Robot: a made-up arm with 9 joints. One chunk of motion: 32 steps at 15 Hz.
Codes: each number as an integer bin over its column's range. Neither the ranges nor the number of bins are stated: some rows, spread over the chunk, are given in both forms.
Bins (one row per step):
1: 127 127 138 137 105 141
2: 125 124 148 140 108 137
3: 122 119 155 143 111 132
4: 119 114 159 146 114 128
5: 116 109 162 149 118 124
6: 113 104 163 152 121 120
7: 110 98 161 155 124 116
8: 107 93 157 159 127 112
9: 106 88 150 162 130 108
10: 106 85 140 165 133 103
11: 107 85 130 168 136 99
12: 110 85 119 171 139 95
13: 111 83 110 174 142 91
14: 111 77 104 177 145 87
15: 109 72 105 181 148 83
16: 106 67 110 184 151 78
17: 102 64 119 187 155 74
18: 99 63 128 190 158 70
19: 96 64 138 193 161 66
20: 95 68 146 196 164 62
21: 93 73 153 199 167 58
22: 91 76 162 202 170 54
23: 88 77 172 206 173 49
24: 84 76 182 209 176 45
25: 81 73 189 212 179 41
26: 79 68 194 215 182 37
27: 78 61 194 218 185 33
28: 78 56 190 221 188 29
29: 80 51 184 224 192 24
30: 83 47 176 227 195 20
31: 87 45 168 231 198 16
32: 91 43 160 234 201 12
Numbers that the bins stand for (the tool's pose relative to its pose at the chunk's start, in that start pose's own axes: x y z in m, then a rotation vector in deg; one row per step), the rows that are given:
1: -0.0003 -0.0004 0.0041 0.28 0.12 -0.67
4: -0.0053 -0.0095 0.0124 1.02 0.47 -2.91
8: -0.0129 -0.0244 0.0116 2.09 0.98 -5.67
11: -0.0129 -0.0300 0.0010 2.84 1.33 -7.92
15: -0.0116 -0.0392 -0.0088 3.91 1.80 -10.68
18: -0.0179 -0.0455 0.0002 4.65 2.20 -12.92
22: -0.0229 -0.0364 0.0135 5.64 2.67 -15.68
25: -0.0292 -0.0385 0.0241 6.46 3.02 -17.93
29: -0.0298 -0.0540 0.0222 7.45 3.53 -20.86
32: -0.0229 -0.0596 0.0127 8.27 3.88 -22.93
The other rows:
2: -0.0016 -0.0025 0.0080 0.53 0.24 -1.36
3: -0.0035 -0.0060 0.0108 0.78 0.35 -2.22
5: -0.0072 -0.0131 0.0135 1.27 0.63 -3.60
6: -0.0091 -0.0166 0.0139 1.52 0.75 -4.29
7: -0.0110 -0.0208 0.0131 1.76 0.86 -4.98
9: -0.0135 -0.0279 0.0088 2.34 1.10 -6.36
10: -0.0135 -0.0300 0.0049 2.59 1.22 -7.23
12: -0.0110 -0.0300 -0.0033 3.08 1.45 -8.61
13: -0.0104 -0.0314 -0.0069 3.33 1.57 -9.30
14: -0.0104 -0.0356 -0.0092 3.58 1.69 -9.99
16: -0.0135 -0.0427 -0.0069 4.15 1.92 -11.54
17: -0.0160 -0.0448 -0.0033 4.40 2.08 -12.23
19: -0.0198 -0.0448 0.0041 4.89 2.31 -13.61
20: -0.0204 -0.0420 0.0073 5.14 2.43 -14.30
21: -0.0216 -0.0385 0.0100 5.39 2.55 -14.99
23: -0.0248 -0.0356 0.0175 5.96 2.78 -16.55
24: -0.0273 -0.0364 0.0214 6.21 2.90 -17.24
26: -0.0304 -0.0420 0.0261 6.71 3.14 -18.62
27: -0.0311 -0.0469 0.0261 6.95 3.25 -19.31
28: -0.0311 -0.0505 0.0245 7.20 3.37 -20.00
30: -0.0279 -0.0568 0.0190 7.69 3.65 -21.55
31: -0.0254 -0.0582 0.0159 8.02 3.76 -22.24

